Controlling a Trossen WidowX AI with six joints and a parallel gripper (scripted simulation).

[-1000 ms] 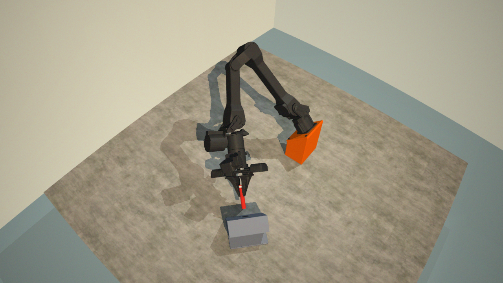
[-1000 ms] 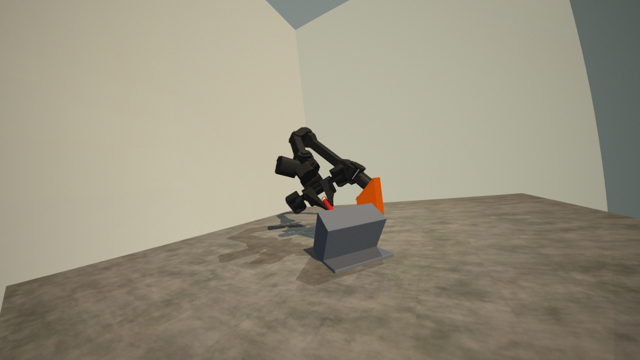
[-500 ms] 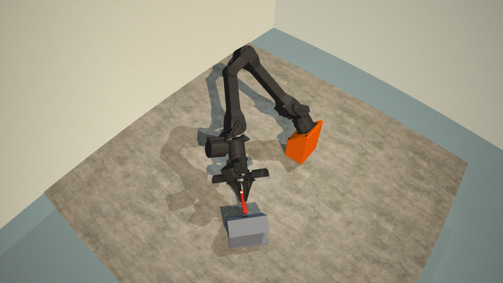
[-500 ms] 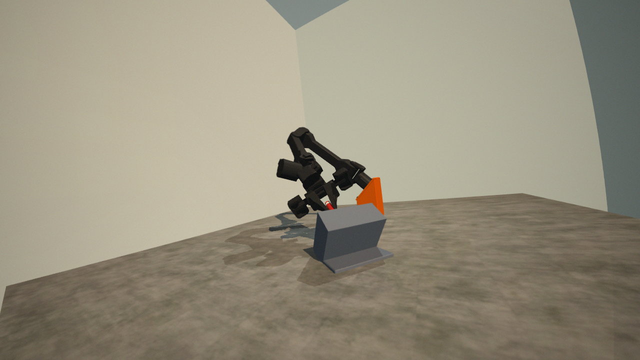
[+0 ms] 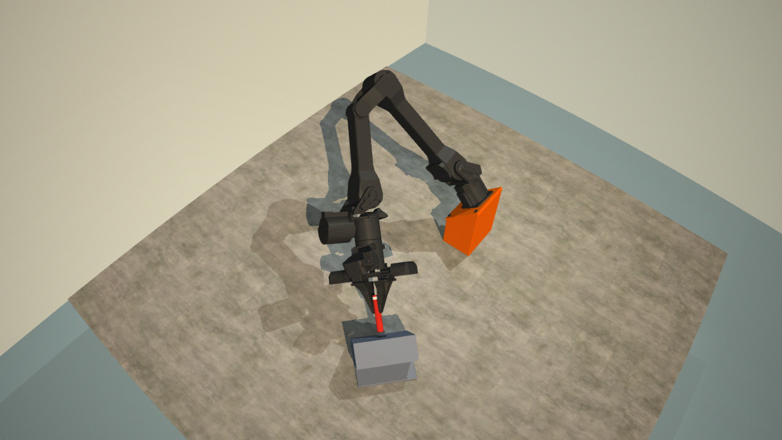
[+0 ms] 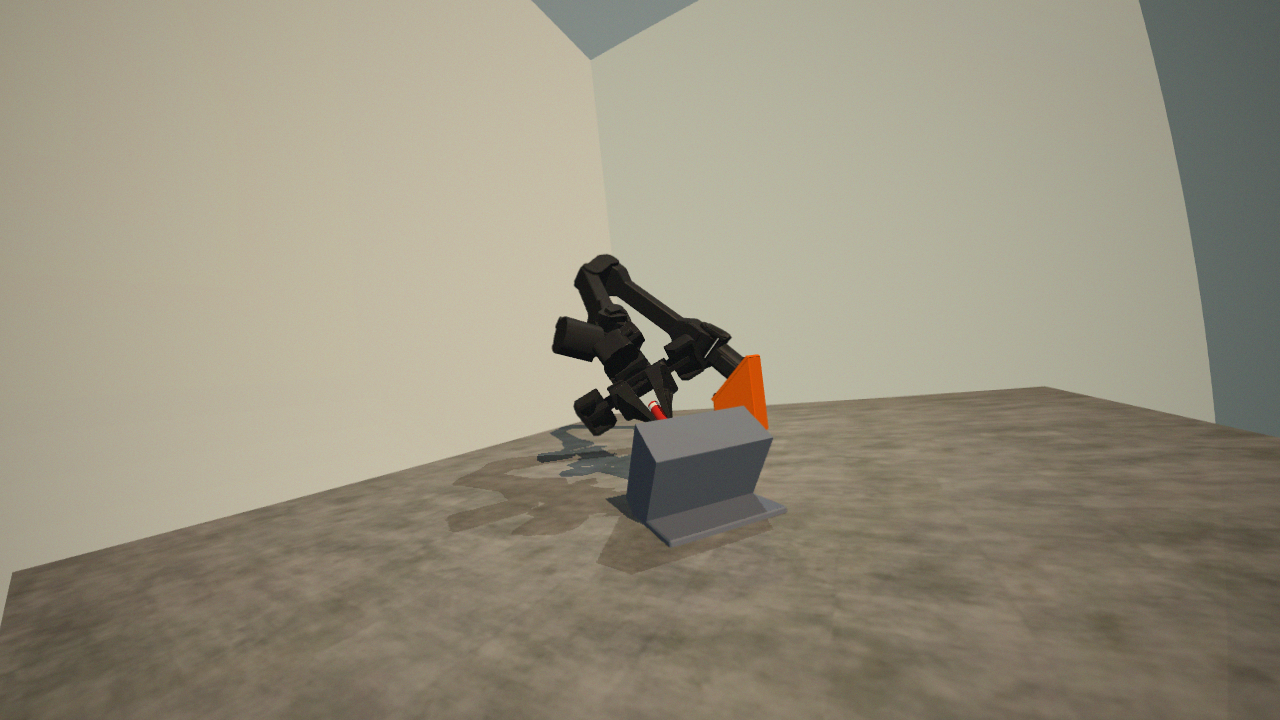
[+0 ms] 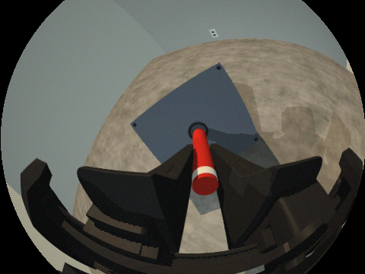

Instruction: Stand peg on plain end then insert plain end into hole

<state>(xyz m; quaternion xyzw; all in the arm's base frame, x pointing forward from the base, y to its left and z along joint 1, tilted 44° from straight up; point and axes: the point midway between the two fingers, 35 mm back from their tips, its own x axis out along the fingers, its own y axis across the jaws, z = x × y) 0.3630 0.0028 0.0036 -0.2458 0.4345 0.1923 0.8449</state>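
Now: the grey sloped panel 40 mm ahead of my gripper tip, 50 mm to the left of it and 50 mm below it. The rest, counted from my gripper tip: grey foot plate (50 mm ahead, 70 mm to the left, 90 mm below); then red peg (10 mm behind, 10 mm to the right, 10 mm above).
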